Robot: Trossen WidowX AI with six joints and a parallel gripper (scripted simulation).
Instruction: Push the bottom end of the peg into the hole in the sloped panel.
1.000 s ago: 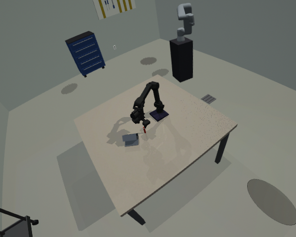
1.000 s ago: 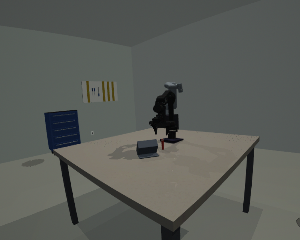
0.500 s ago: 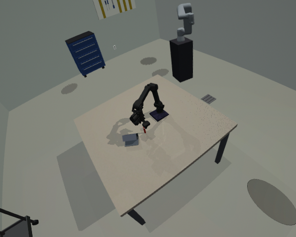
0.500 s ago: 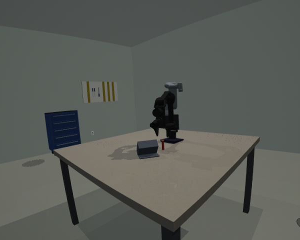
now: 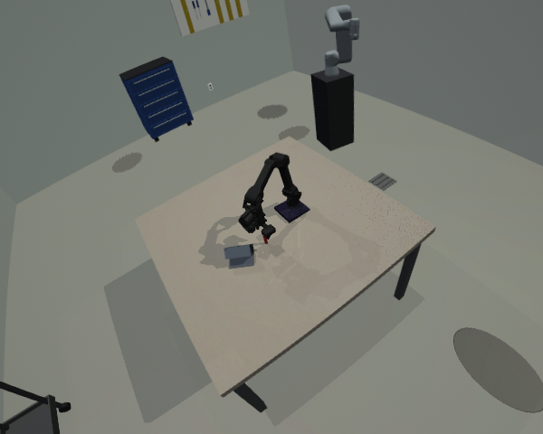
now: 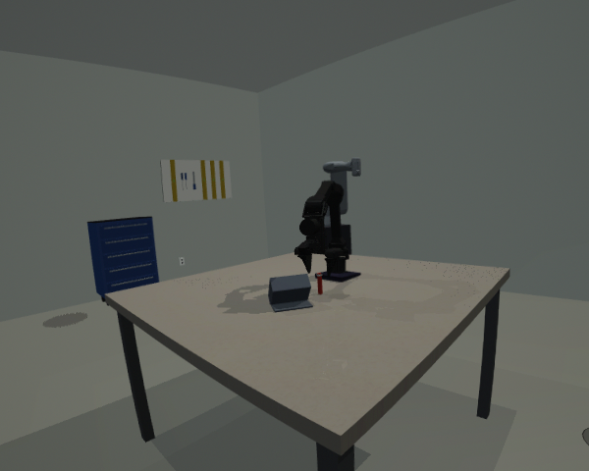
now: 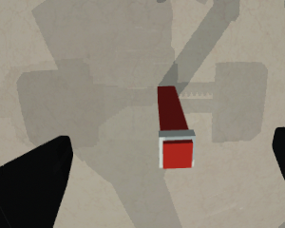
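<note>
My gripper tip is 20 mm above the red square peg. From my gripper tip the other things lie so: grey sloped panel: 150 mm ahead, 30 mm below, 20 mm to the left.
</note>
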